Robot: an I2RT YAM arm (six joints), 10 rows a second.
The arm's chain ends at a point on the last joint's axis. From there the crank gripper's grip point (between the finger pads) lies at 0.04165 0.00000 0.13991 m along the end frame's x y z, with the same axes.
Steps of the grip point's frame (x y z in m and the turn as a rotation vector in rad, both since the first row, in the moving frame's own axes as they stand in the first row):
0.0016 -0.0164 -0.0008 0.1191 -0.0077 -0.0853
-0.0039 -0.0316 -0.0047 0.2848 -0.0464 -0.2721
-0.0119 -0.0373 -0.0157 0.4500 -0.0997 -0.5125
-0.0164 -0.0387 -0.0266 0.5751 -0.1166 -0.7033
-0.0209 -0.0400 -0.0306 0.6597 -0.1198 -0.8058
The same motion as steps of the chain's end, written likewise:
0.0035 0.0037 0.0001 0.1191 -0.0077 -0.0853
0.0093 0.0176 0.0008 0.2848 -0.0464 -0.2721
0.0219 0.0379 -0.0006 0.4500 -0.0997 -0.5125
0.0340 0.0523 -0.0005 0.5751 -0.1166 -0.7033
0.0395 0.0594 0.0040 0.6597 -0.1198 -0.8058

